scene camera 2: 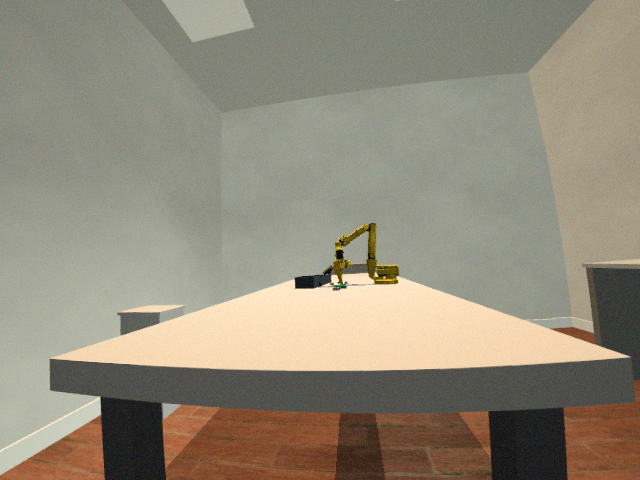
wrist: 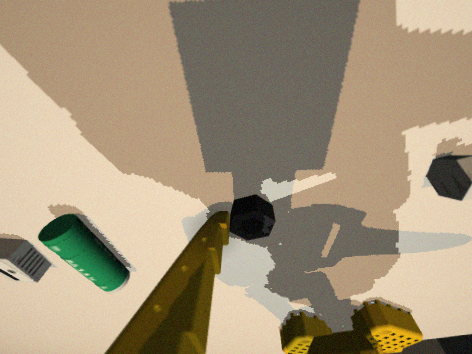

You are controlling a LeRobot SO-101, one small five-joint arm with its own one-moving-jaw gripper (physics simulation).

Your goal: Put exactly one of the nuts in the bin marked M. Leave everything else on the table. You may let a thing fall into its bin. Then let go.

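Frame: origin at the arm's base, x ahead, y left, z up, level; millimetres.
Seen in the pictures: hand at its tool point: (scene camera 2: 341, 283) (wrist: 228, 223); arm's base at its link origin: (scene camera 2: 381, 283) (wrist: 336, 316).
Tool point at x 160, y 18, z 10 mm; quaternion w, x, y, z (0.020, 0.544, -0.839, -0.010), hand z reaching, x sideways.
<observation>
Offsets run from my tool point to a thing's top centre. "*": to the spot under its first point.
A black hexagonal nut @[7 mm back, 6 mm right, 2 mm down] (wrist: 252, 217) lies on the table right beside the tip of the fixed jaw in the wrist view; whether they touch is unclear. My gripper (scene camera 2: 334, 276) (wrist: 286, 270) is wide open and low over the table, with nothing pressed between its jaws. A dark six-sided piece @[* 13 mm back, 72 mm right, 3 mm down] (wrist: 450, 177), maybe another nut or a bolt head, lies at the right edge of the wrist view. A dark bin @[126 mm ahead, 94 mm right, 36 mm up] (scene camera 2: 308, 282) stands left of the gripper in the scene view; no letter on it can be read.
A green battery-like cylinder @[1 mm ahead, 75 mm left, 4 mm up] (wrist: 85, 252) lies left of the fixed jaw. A grey slotted block @[15 mm ahead, 121 mm left, 1 mm up] (wrist: 31, 261) lies farther left, cut by the view's edge. A low grey shape (scene camera 2: 356, 268) shows behind the arm. Small things by the gripper are too tiny to tell in the scene view.
</observation>
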